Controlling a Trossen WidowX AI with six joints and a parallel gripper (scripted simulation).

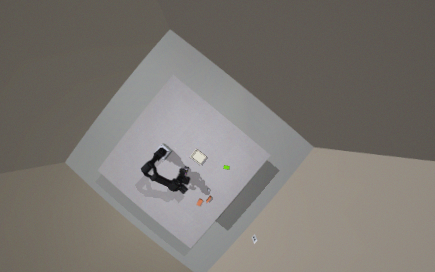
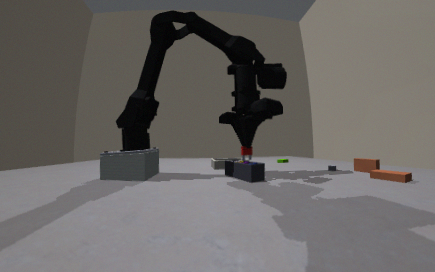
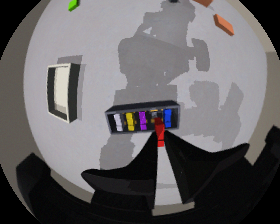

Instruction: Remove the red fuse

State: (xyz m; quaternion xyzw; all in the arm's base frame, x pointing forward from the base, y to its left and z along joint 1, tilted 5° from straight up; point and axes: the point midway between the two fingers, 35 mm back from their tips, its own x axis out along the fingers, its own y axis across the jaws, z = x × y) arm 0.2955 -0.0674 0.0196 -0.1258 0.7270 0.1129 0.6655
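The pale tray lies 10 mm ahead of my gripper tip, 230 mm to the left of it and 70 mm below it. Round my gripper tip: red fuse (10 mm below).
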